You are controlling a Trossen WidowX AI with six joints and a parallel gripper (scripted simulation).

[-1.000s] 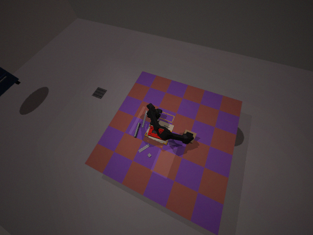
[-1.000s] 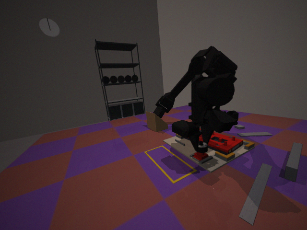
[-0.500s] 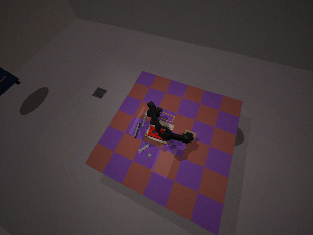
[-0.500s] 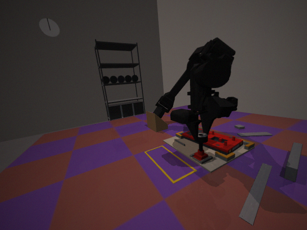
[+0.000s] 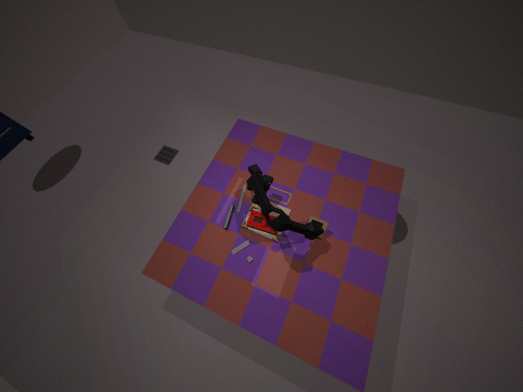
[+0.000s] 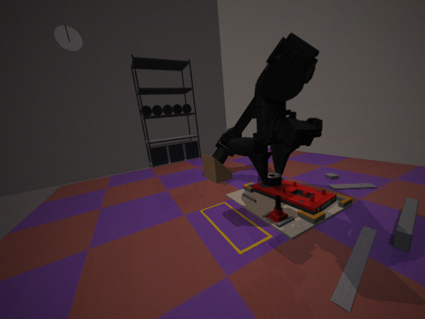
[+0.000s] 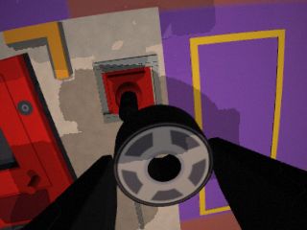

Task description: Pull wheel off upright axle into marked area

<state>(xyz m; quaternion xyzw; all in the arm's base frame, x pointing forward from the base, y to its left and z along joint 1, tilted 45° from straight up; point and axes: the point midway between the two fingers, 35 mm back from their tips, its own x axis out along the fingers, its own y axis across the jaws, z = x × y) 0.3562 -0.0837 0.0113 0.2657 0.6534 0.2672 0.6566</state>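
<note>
Now: the axle 1 cm ahead of my gripper tip, 1 cm to the left of it and 7 cm below it. Also, from my gripper tip: wheel right at my gripper tip.
</note>
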